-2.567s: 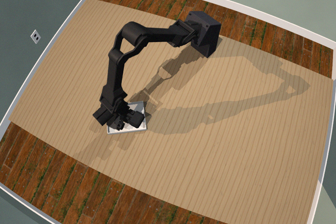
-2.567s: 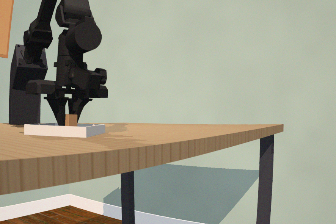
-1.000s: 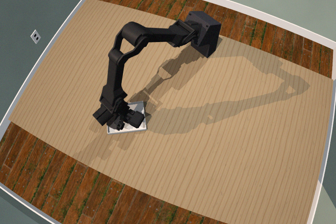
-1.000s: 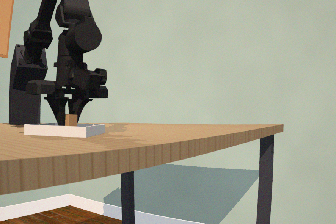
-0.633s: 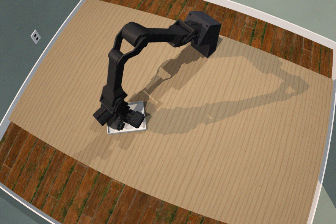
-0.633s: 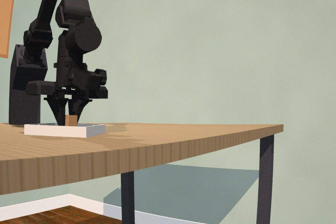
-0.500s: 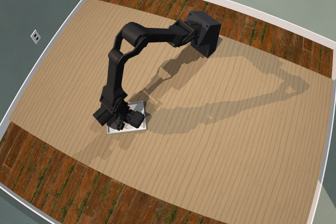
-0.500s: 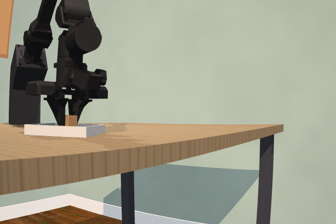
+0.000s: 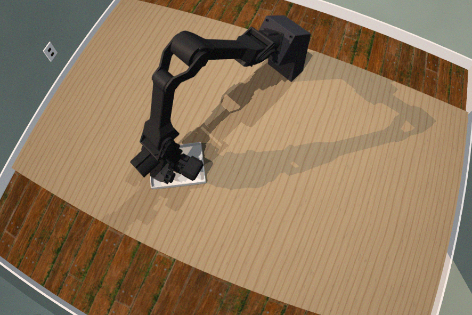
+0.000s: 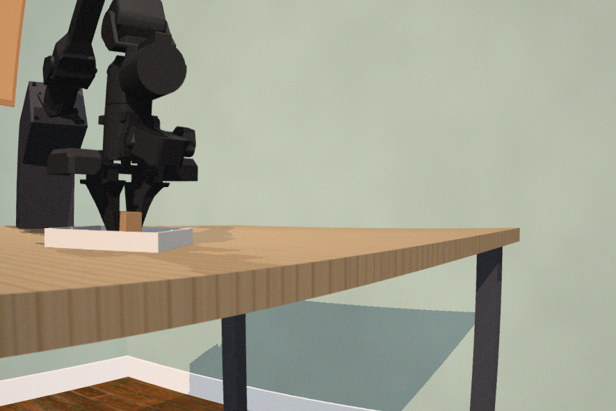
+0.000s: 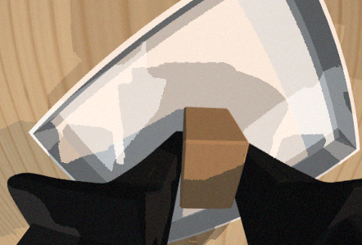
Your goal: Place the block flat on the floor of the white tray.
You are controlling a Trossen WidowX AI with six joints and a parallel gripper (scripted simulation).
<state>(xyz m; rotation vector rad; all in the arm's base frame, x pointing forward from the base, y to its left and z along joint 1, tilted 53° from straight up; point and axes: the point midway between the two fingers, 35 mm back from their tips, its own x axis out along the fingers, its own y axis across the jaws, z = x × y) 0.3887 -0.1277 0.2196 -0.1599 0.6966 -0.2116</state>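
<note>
The wooden block lies 2 cm below my hand. Also, from my hand: white tray (3 cm below).
</note>
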